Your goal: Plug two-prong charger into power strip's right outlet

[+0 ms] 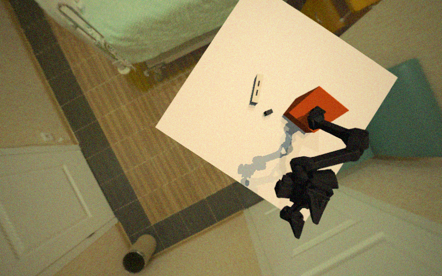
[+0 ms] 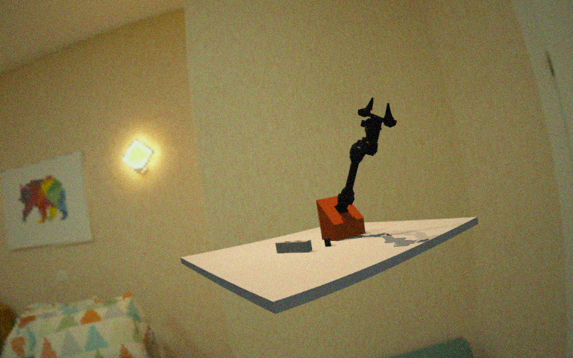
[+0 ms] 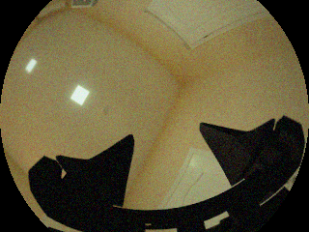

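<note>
Right now the dark two-prong charger is 15 cm ahead of my gripper tip, 40 cm to the right of it and 64 cm below it.
</note>
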